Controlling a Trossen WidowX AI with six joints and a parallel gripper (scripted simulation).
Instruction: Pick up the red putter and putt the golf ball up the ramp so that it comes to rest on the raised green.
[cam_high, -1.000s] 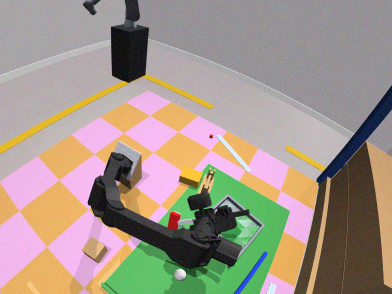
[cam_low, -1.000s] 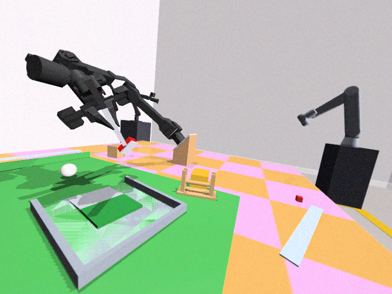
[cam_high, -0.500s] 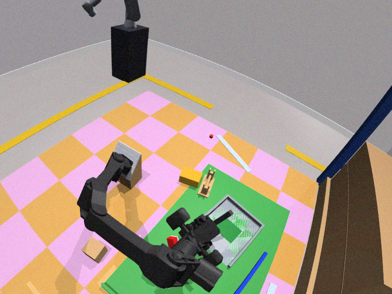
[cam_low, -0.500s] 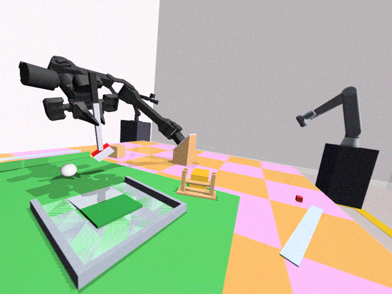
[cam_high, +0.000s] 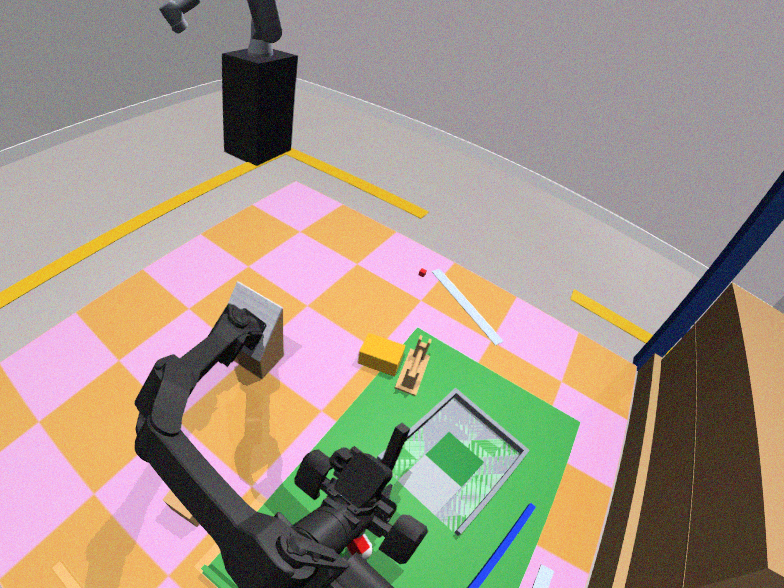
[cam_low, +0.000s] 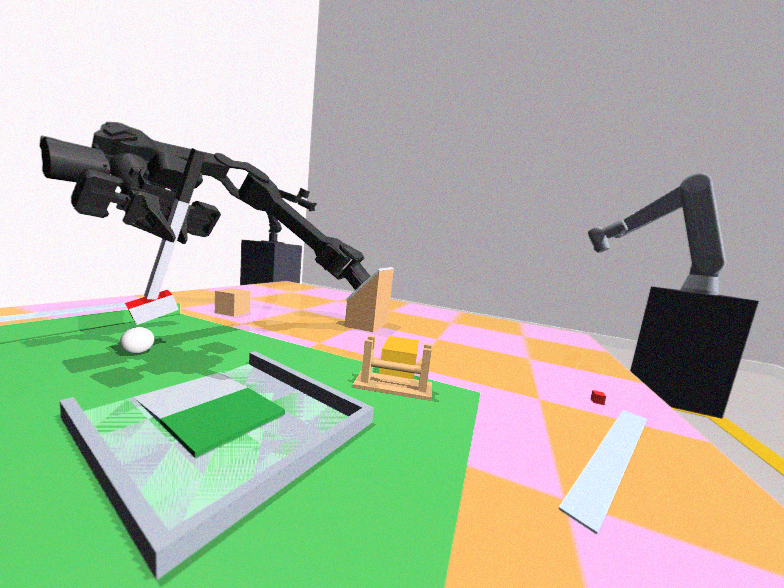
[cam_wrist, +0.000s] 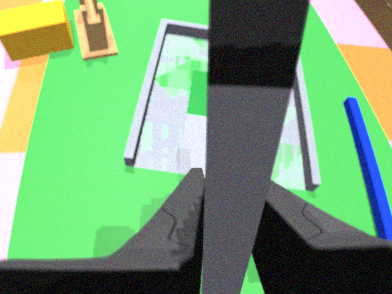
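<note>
My gripper tip is 17 cm above the white golf ball, 7 cm to the left of it and 2 cm short of it. From my gripper tip the other things lie so: red putter 3 cm to the right, 1 cm below, 1 cm behind; blue bar 25 cm ahead, 18 cm below, 4 cm to the left; grey frame 22 cm to the left, 19 cm below, 8 cm ahead.
</note>
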